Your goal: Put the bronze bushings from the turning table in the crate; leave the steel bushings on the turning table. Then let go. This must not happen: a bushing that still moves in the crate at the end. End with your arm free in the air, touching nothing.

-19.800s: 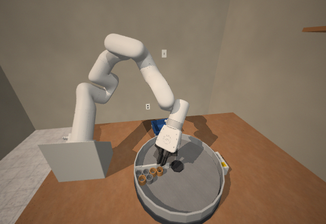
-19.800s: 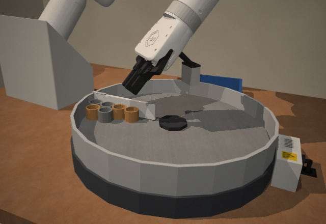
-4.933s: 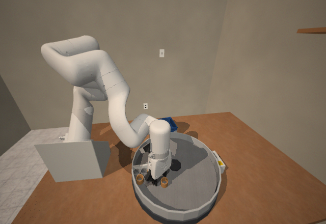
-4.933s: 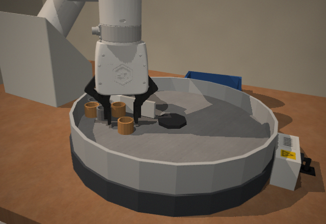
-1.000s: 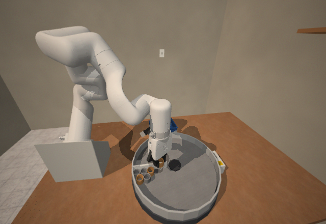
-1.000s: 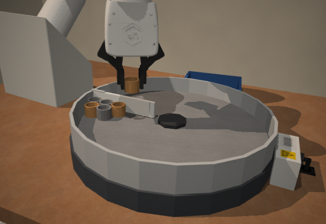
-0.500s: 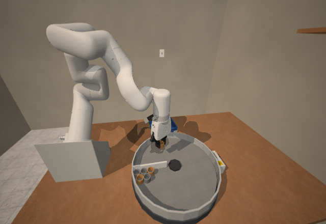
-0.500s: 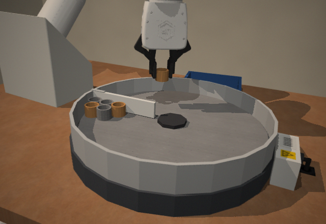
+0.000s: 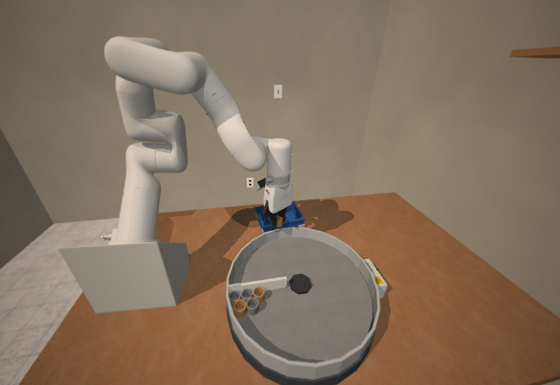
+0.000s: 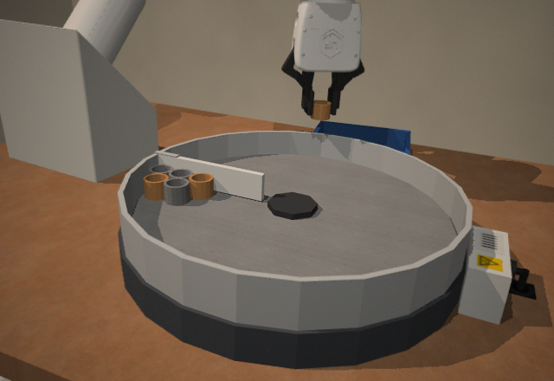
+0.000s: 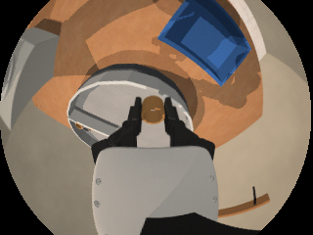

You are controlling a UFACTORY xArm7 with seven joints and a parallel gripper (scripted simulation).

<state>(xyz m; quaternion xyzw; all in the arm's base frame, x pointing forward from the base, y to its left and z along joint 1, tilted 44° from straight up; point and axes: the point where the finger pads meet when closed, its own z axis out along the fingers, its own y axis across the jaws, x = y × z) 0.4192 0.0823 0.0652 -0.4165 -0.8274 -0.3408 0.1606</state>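
My gripper is now 3 cm short of the blue crate, 16 cm to the right of it and 12 cm above it. Round my hand: turning table: 4 cm ahead, 20 cm to the right, 10 cm below.
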